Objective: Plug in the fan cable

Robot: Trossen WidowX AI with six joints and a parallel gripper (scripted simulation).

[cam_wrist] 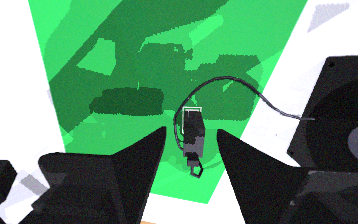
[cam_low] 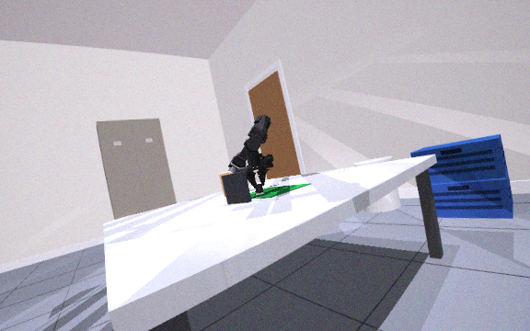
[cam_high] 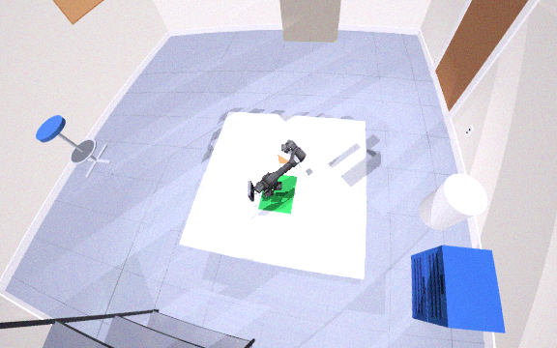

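My gripper tip is now 1 cm above the black fan plug. The rest, counted from my gripper tip: black fan: 13 cm to the right, 2 cm ahead, 2 cm above; white four-pin fan header: 3 cm below; green board: 5 cm to the left, 5 cm below.
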